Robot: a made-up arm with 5 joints.
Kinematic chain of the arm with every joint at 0, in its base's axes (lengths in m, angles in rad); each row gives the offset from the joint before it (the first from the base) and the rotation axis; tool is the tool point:
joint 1: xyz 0 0 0.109 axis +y
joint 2: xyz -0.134 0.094 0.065 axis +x
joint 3: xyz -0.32 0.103 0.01 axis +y
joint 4: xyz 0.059 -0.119 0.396 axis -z
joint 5: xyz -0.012 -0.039 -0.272 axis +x
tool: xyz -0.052 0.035 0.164
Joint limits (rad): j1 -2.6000..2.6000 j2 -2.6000..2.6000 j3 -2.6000..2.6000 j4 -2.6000..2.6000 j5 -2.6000..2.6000
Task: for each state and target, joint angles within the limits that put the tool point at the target. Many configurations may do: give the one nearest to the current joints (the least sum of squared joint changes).
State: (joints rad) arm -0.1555 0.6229 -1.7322 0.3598 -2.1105
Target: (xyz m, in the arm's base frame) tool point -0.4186 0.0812 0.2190
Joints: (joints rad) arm 0.0457 0.9290 -2.0457 0.2172 -2.6000
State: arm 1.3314 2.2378 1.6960 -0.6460 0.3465
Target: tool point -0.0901 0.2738 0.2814
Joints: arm 0.9995 2.1480 1.6939 -0.8551 0.6625
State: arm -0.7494 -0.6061 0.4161 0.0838 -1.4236
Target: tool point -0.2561 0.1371 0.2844
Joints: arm -0.1175 0.0042 1.0823 -0.0893 -0.4637
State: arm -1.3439 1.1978 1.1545 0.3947 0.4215
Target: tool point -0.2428 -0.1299 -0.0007
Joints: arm -0.7667 1.1430 0.8840 0.3480 0.4657
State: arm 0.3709 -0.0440 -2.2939 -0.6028 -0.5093
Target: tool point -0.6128 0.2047 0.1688
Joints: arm 0.2229 0.4479 -2.3245 -0.3431 -0.5824
